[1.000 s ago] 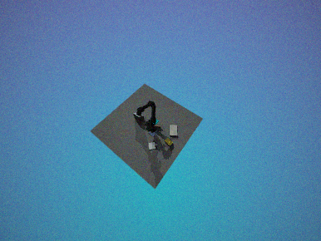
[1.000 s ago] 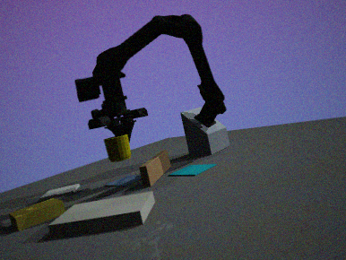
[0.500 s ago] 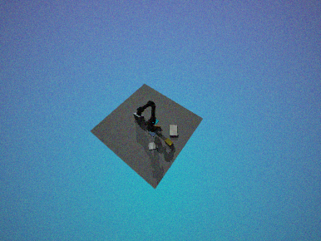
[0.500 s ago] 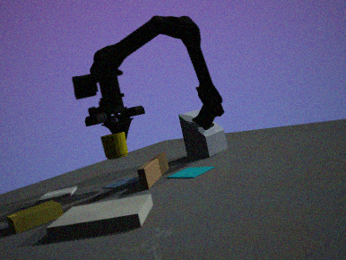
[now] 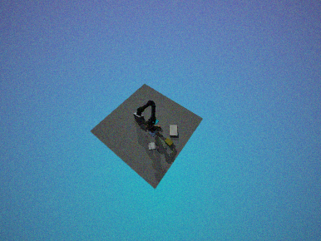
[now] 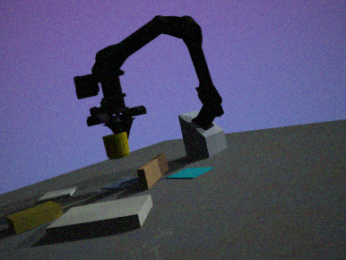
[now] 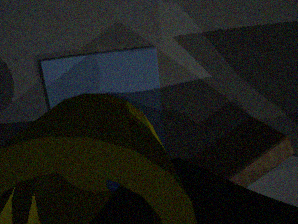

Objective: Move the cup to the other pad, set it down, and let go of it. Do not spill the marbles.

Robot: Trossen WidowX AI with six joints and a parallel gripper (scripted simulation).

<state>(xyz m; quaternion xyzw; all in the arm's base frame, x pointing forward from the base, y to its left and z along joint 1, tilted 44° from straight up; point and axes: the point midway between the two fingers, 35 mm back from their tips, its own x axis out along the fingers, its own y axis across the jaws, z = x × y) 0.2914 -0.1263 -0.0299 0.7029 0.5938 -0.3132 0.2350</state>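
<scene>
Now: gripper tip 4 cm past the teal pad, 18 cm to the right of it and 12 cm above it. The rest, counted from my gripper tip: blue pad 3 cm ahead, 1 cm to the right, 12 cm below; blue marble 2 cm ahead, 1 cm to the left, 2 cm below; yellow cup 2 cm ahead.
</scene>
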